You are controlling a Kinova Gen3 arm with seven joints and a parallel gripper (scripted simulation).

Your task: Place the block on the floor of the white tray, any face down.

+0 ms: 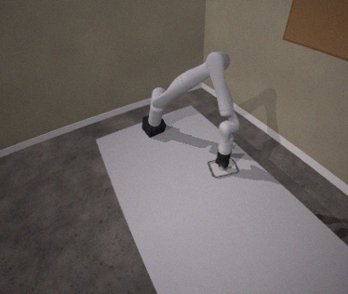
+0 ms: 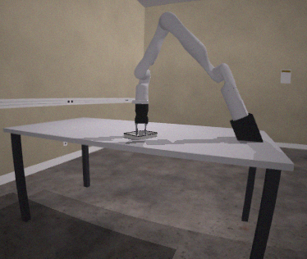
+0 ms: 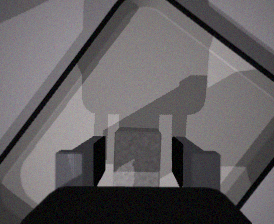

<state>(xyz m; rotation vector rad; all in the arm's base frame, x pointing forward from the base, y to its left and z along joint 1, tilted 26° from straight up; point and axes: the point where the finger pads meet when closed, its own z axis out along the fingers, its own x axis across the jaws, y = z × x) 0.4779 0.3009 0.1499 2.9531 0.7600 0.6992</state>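
My gripper is now 10 mm above the grey block. From my hand the other things lie so: white tray: 10 mm below.
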